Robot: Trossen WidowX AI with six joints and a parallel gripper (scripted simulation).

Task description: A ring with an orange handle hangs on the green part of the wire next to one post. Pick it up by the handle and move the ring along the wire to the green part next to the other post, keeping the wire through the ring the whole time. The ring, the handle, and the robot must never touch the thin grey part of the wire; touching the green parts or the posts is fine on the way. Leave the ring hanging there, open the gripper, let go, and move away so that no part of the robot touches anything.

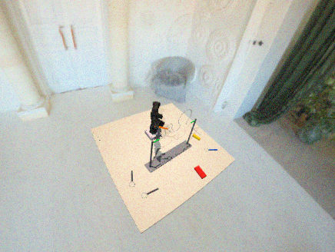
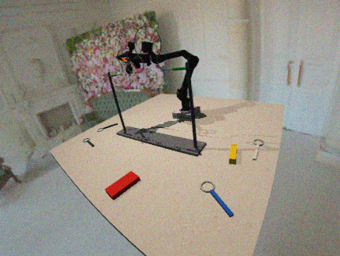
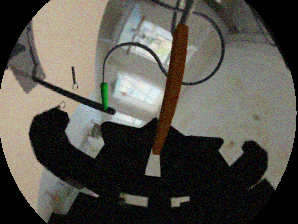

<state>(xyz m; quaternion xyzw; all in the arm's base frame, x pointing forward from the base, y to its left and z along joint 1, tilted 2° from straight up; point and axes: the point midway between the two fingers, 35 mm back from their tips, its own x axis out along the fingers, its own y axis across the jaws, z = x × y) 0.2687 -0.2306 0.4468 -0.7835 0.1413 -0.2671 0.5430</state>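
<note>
My gripper tip is 1 cm short of the orange-handled ring, 8 cm to the right of it and 3 cm above it. Round my gripper tip: red block: 41 cm ahead, 29 cm to the left, 48 cm below; then yellow block: 8 cm ahead, 66 cm to the left, 48 cm below; then blue-handled ring: 31 cm ahead, 64 cm to the left, 49 cm below.
</note>
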